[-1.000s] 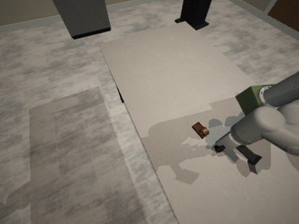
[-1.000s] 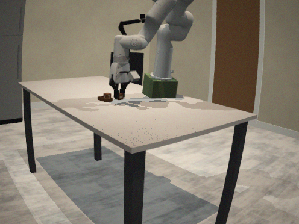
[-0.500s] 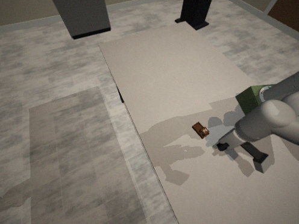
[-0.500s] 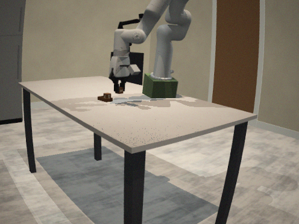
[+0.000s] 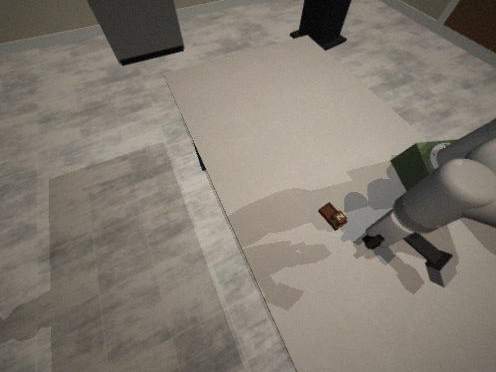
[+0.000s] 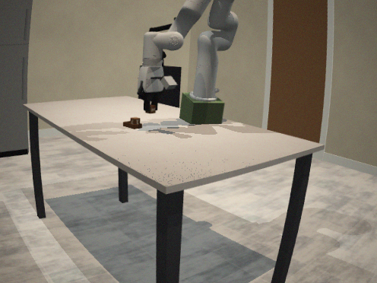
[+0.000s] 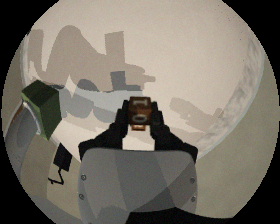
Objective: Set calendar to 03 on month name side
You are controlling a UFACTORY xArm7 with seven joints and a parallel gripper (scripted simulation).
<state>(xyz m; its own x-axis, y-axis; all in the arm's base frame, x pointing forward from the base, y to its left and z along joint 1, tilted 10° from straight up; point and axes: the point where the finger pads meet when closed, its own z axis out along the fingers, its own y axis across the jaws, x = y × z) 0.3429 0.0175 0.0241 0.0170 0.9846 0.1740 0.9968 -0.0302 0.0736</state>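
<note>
Right now the brown calendar tray is 110 mm to the right of my hand and 90 mm below it.
</note>
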